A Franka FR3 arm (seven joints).
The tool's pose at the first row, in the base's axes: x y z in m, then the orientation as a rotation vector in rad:
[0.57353, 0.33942, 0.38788, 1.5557, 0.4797, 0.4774]
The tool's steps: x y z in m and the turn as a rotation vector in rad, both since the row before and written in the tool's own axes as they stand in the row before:
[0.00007, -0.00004, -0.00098, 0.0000, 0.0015, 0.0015]
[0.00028, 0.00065, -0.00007, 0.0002, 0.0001, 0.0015]
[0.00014, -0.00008, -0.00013, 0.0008, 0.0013, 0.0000]
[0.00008, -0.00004, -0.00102, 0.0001, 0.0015, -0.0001]
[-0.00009, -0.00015, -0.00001, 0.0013, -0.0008, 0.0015]
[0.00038, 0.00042, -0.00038, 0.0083, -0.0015, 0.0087]
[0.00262, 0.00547, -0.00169, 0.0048, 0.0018, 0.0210]
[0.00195, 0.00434, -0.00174, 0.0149, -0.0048, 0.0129]
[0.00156, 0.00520, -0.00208, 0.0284, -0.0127, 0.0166]
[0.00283, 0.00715, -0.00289, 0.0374, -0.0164, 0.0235]
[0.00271, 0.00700, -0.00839, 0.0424, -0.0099, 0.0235]
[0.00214, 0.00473, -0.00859, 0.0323, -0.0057, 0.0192]
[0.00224, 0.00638, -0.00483, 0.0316, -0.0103, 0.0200]
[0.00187, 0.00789, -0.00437, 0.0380, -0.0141, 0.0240]
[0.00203, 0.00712, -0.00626, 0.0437, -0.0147, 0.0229]
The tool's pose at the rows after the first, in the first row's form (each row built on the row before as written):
[0.57303, 0.34027, 0.38788, 1.5559, 0.4797, 0.4797]
[0.57323, 0.34046, 0.38854, 1.5565, 0.4787, 0.4809]
[0.57327, 0.34065, 0.38847, 1.5570, 0.4799, 0.4818]
[0.57275, 0.34153, 0.38847, 1.5568, 0.4812, 0.4829]
[0.57267, 0.34149, 0.38832, 1.5586, 0.4798, 0.4832]
[0.57277, 0.34200, 0.38876, 1.5695, 0.4746, 0.4872]
[0.57399, 0.34460, 0.39436, 1.5801, 0.4614, 0.5039]
[0.57456, 0.34685, 0.39887, 1.5992, 0.4525, 0.5074]
[0.57461, 0.34899, 0.40428, 1.6338, 0.4389, 0.5051]
[0.57529, 0.35208, 0.41186, 1.6796, 0.4196, 0.5034]
[0.57294, 0.35933, 0.42014, 1.7289, 0.4062, 0.5064]
[0.57011, 0.36654, 0.42653, 1.7665, 0.3960, 0.5111]
[0.56942, 0.37008, 0.43402, 1.8045, 0.3814, 0.5122]
[0.56871, 0.37235, 0.44292, 1.8504, 0.3623, 0.5117]
[0.56723, 0.37609, 0.45174, 1.9015, 0.3452, 0.5091]

